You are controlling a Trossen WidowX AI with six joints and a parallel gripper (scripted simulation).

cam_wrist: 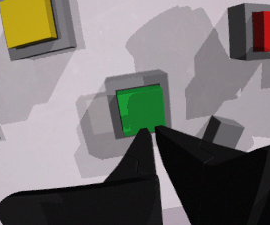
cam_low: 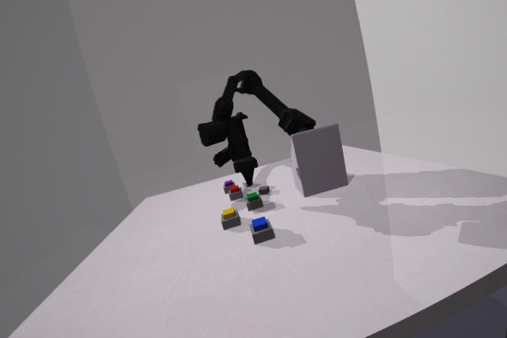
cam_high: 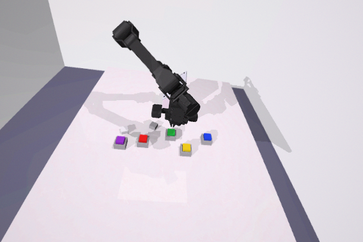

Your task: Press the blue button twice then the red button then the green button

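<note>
Right now my gripper tip is 40 mm above the green button. Also, from my gripper tip: grey block: 90 mm to the right, 60 mm below, 40 mm behind; yellow button: 80 mm to the left, 70 mm ahead, 40 mm below; red button: 110 mm to the right, 70 mm ahead, 40 mm below.
</note>
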